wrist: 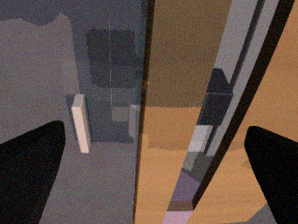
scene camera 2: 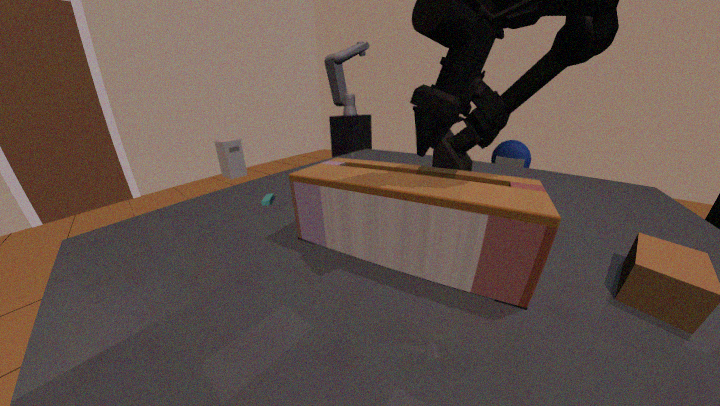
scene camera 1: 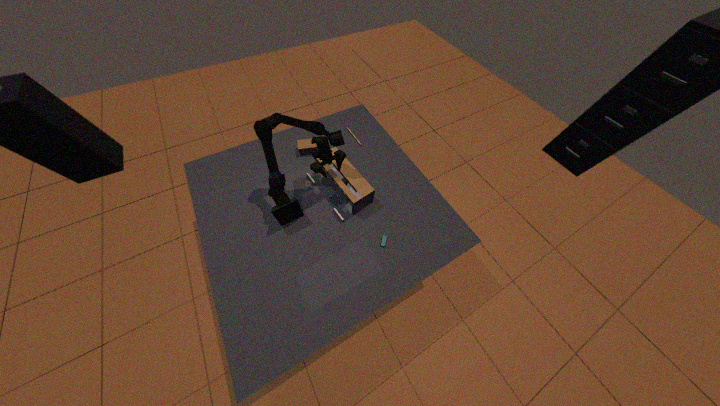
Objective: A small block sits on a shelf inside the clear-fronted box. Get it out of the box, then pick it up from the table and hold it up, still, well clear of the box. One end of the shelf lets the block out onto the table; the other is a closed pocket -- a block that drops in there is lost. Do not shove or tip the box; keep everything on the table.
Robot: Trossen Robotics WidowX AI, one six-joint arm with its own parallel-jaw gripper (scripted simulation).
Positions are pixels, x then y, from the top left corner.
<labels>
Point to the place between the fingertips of my gripper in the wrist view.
158, 133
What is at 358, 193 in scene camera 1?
A long box.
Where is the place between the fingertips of my gripper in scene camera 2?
426, 151
</labels>
